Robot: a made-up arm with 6 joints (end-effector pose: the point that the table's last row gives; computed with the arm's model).
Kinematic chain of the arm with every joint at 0, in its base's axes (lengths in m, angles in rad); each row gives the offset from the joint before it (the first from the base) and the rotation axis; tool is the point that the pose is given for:
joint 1: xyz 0 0 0.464 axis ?
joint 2: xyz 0.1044 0 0 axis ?
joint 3: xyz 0 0 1.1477 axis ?
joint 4: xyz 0 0 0.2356 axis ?
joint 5: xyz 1.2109 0 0 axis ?
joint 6: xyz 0.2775 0 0 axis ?
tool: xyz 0 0 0
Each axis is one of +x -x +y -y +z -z.
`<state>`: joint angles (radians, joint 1 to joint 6).
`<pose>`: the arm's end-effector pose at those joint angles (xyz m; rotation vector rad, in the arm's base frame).
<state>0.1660 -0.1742 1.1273 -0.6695 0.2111 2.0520</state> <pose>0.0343 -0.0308 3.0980 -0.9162 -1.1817 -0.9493</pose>
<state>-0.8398 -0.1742 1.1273 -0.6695 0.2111 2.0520</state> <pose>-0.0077 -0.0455 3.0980 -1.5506 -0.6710 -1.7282</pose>
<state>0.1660 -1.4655 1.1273 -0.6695 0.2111 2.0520</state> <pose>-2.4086 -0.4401 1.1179 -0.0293 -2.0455 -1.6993</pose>
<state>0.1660 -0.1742 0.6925 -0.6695 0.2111 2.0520</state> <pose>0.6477 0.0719 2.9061 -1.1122 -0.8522 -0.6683</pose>
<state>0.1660 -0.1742 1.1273 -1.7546 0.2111 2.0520</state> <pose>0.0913 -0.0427 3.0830 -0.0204 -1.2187 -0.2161</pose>
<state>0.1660 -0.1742 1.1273 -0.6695 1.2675 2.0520</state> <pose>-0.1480 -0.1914 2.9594 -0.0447 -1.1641 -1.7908</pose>
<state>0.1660 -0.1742 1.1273 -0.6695 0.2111 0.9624</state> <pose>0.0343 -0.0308 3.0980 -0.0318 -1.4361 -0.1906</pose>
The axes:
joint 1: +z
joint 2: +y
joint 3: -y
joint 4: -x
joint 5: -y
joint 6: -x

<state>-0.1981 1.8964 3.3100 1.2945 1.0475 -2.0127</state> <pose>1.1295 0.0091 1.4770 -0.3139 -1.0781 1.1377</pose>
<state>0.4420 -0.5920 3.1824 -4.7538 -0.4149 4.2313</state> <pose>-1.3809 -0.7771 0.3638 -0.7696 2.1256 -0.5618</pose>
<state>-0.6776 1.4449 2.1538 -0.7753 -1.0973 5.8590</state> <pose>1.8377 -1.2569 1.5237 0.9916 0.1755 -0.0847</pose>
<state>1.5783 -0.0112 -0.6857 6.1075 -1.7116 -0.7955</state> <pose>-0.0554 0.9847 0.8525 -1.1605 1.8944 -0.0123</pose>
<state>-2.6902 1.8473 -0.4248 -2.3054 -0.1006 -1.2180</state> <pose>-0.3899 -0.2120 -1.1494 0.1086 0.9576 0.1681</pose>
